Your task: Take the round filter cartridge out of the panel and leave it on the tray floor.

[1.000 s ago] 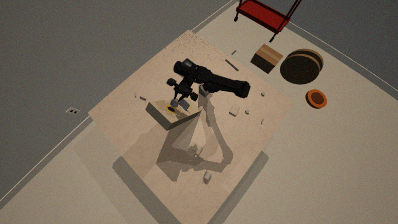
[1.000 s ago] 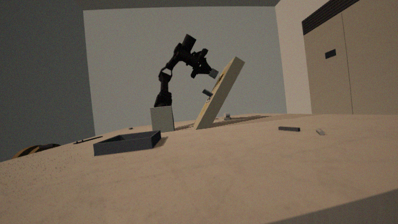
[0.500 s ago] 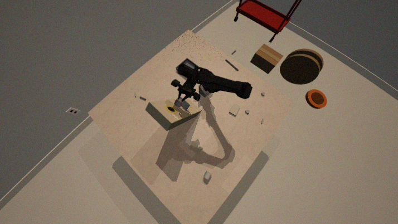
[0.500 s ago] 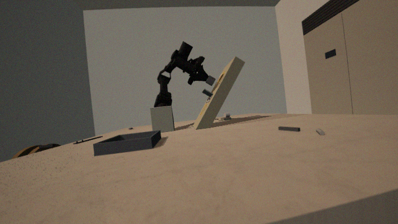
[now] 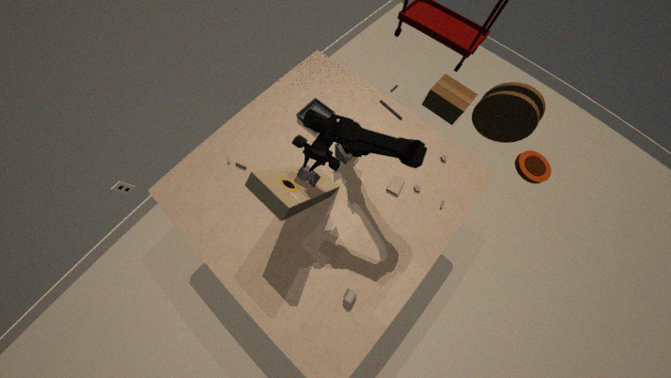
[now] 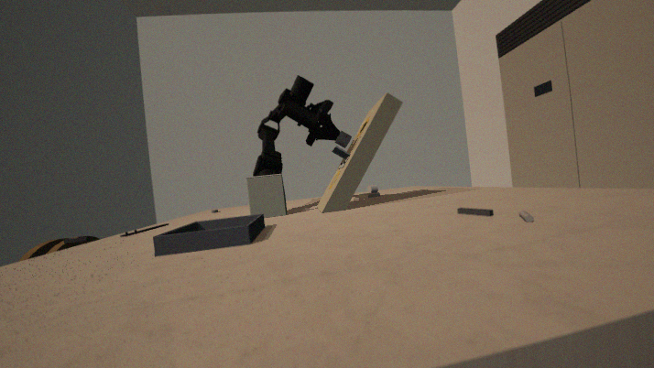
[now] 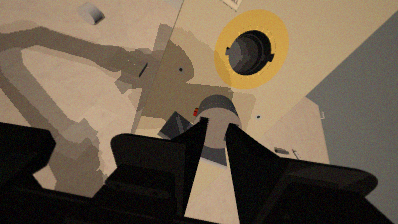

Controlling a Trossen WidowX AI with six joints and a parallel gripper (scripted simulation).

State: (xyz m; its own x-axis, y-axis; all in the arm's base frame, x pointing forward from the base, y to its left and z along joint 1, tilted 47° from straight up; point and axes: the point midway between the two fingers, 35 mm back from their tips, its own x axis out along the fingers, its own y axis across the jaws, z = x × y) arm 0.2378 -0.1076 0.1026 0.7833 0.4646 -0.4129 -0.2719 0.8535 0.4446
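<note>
The round filter cartridge lies 1 cm below my gripper tip and 1 cm ahead of it. From my gripper tip the other things lie so: grey flap: 7 cm below; then grey tray: 31 cm behind, 29 cm to the right, 22 cm below; then beige service panel: 5 cm below, 5 cm ahead.
</note>
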